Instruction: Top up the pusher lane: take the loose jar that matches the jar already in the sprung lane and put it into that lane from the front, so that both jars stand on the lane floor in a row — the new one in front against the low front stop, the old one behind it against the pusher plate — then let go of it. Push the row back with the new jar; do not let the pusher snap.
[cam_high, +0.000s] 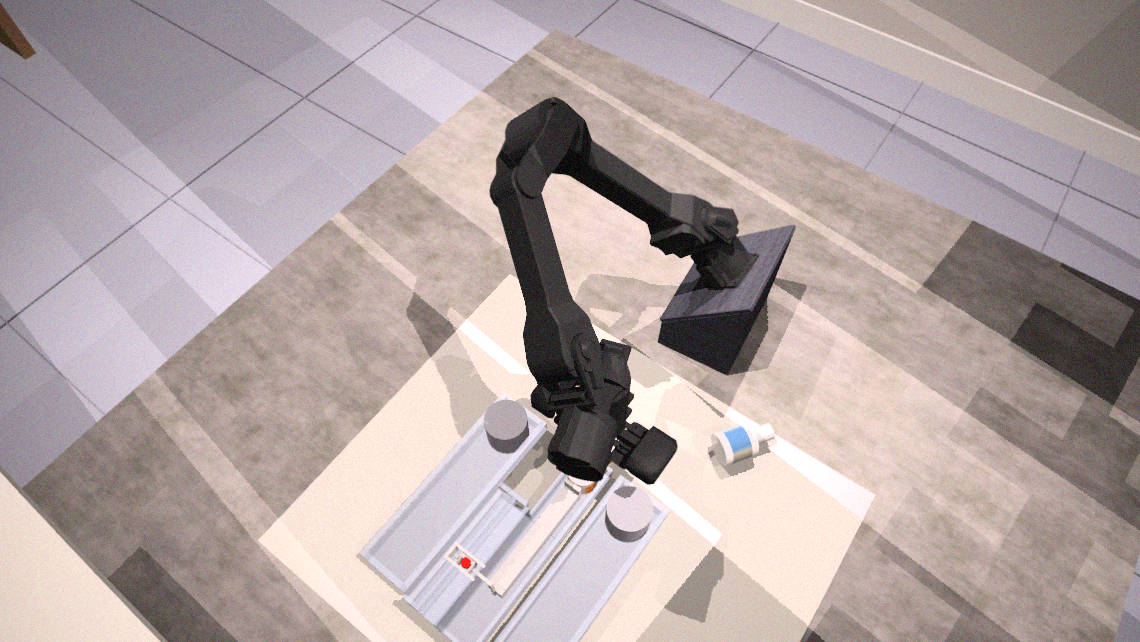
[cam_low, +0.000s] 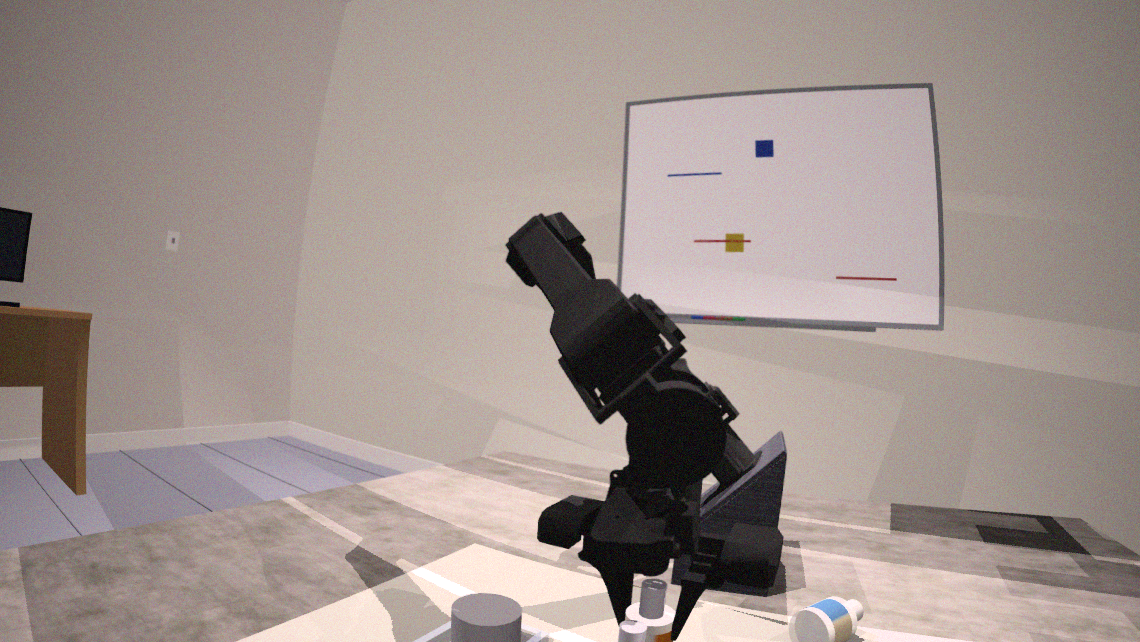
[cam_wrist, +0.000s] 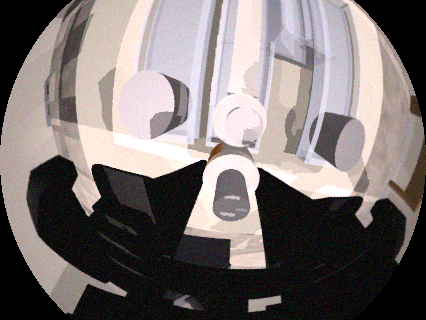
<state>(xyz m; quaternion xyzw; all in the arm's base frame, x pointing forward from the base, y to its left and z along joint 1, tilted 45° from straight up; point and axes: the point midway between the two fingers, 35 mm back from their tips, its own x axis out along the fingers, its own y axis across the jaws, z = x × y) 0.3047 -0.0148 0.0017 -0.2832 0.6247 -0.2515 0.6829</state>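
The grey lane rack is 18 cm ahead of my gripper tip, 3 cm to the right of it and 3 cm below it. Also, from my gripper tip: red mark: 23 cm ahead, 4 cm to the right, 2 cm above.
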